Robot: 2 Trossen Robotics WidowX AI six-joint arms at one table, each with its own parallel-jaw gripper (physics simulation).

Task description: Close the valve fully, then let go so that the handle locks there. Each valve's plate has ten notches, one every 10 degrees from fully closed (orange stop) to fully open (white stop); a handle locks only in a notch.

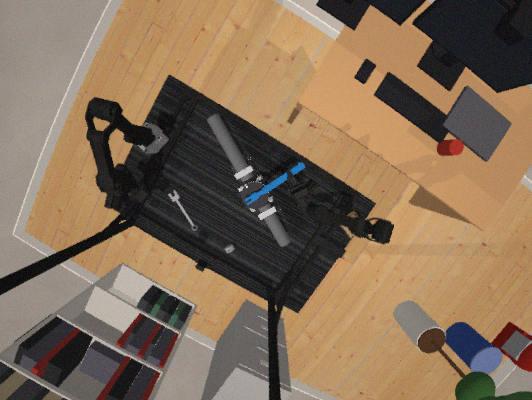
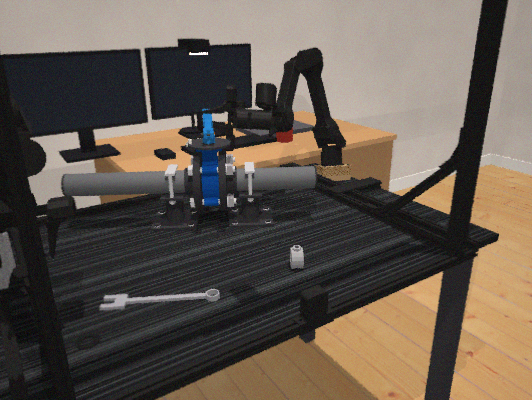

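Pixels of known places: left gripper, fingertip midpoint: (image 1: pixel 139 184); right gripper, fingertip midpoint: (image 1: pixel 287 169) (image 2: pixel 200 116); left arm's base at its link origin: (image 1: pixel 146 137); right arm's base at its link origin: (image 2: pixel 332 165).
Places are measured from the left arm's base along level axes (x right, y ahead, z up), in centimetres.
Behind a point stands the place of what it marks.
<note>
The blue handle (image 1: pixel 276 184) @[z 15.4, x -28.0, y 54.5 cm] (image 2: pixel 207 126) @[z 14.6, x -20.2, y 52.4 cm] lies almost square across the grey pipe (image 1: pixel 225 140) @[z 3.3, x -24.9, y 27.0 cm] (image 2: pixel 120 183) @[z 1.2, x -21.4, y 28.9 cm]. It turns on the dark round plate (image 2: pixel 223 144) @[z 10.8, x -15.0, y 55.3 cm] on top of the valve with the blue body (image 2: pixel 210 175) @[z 3.1, x -14.1, y 51.3 cm]. My right gripper (image 1: pixel 291 177) @[z 14.4, x -34.9, y 53.4 cm] (image 2: pixel 212 109) is shut on the handle near its far end. The notches and the coloured stops are too small to make out, so I cannot tell which notch the handle is over. My left gripper (image 1: pixel 162 123) is open and empty, low over the left end of the table, well away from the valve; it is partly hidden.
A light grey wrench (image 1: pixel 184 211) @[z -10.7, x 16.6, y 34.5 cm] (image 2: pixel 165 297) @[z -10.6, x 17.1, y 34.9 cm] and a small white part (image 1: pixel 229 248) @[z -6.6, x 12.6, y 63.9 cm] (image 2: pixel 297 257) @[z -7.9, x 15.2, y 63.9 cm] lie on the dark table (image 1: pixel 240 260) @[z -11.4, x 15.1, y 73.6 cm] (image 2: pixel 240 265) @[z -11.4, x 8.6, y 52.6 cm]. White clamps (image 1: pixel 244 173) @[z 3.9, x -20.9, y 42.7 cm] (image 2: pixel 249 170) @[z 3.9, x -12.3, y 61.3 cm] hold the pipe on both sides of the valve. Dark frame posts (image 1: pixel 273 340) @[z 21.6, x 18.1, y 100.8 cm] (image 2: pixel 472 125) @[z 19.1, x 20.0, y 101.1 cm] stand at the table's edge.
</note>
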